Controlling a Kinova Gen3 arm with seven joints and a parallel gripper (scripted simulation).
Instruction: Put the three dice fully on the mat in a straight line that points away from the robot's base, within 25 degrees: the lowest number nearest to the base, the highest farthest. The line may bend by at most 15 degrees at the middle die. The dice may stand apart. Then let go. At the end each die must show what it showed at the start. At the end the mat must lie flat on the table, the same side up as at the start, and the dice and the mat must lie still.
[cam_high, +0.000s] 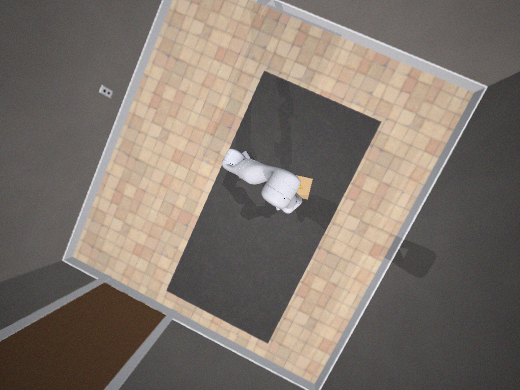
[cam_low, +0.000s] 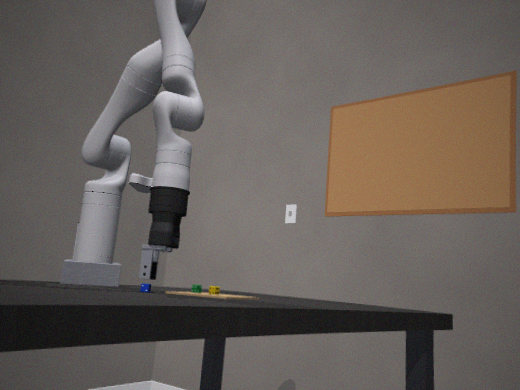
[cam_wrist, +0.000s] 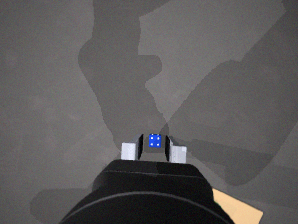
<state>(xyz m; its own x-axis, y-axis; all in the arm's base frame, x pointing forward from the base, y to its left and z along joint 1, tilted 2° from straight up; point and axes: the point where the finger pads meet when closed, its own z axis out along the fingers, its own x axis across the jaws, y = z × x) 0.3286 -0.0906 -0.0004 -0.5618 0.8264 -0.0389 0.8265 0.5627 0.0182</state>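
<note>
My gripper is now 30 mm above the blue die. Round my hand: green die: 110 mm to the left, 30 mm below, 20 mm ahead; then mat: 120 mm to the left, 70 mm ahead, 40 mm below; then yellow die: 120 mm to the left, 70 mm ahead, 30 mm below.
</note>
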